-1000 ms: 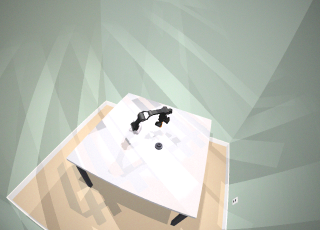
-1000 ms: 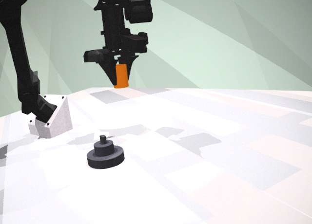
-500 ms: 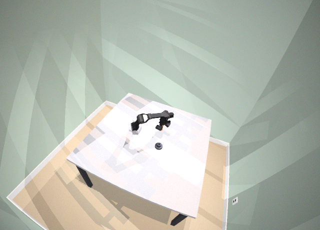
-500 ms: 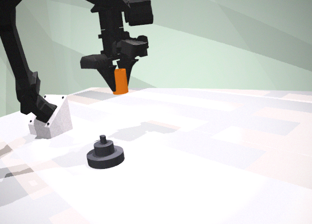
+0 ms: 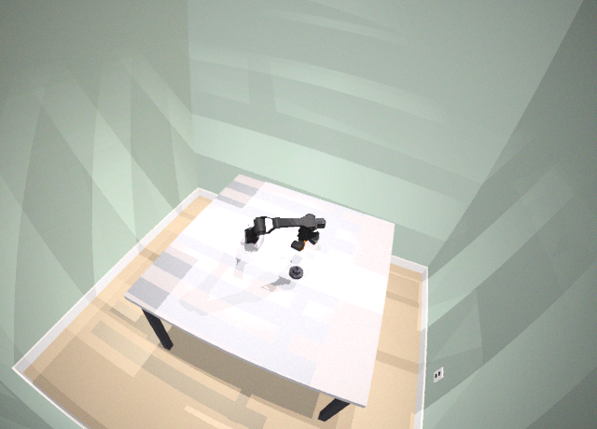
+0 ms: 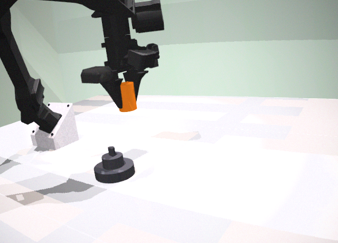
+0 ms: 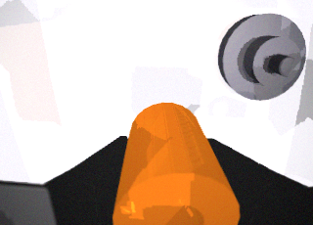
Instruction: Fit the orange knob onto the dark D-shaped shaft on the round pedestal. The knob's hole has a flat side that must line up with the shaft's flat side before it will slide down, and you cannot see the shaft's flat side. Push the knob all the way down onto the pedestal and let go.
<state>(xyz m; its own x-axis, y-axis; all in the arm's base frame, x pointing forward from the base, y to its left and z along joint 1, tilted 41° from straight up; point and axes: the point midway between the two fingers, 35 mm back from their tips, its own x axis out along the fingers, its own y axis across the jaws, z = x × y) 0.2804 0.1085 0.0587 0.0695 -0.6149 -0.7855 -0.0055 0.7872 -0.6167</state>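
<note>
Right now my gripper tip is 90 mm to the left of the dark round pedestal, 90 mm above it and 40 mm short of it. Round my gripper tip: orange knob: 20 mm above.
</note>
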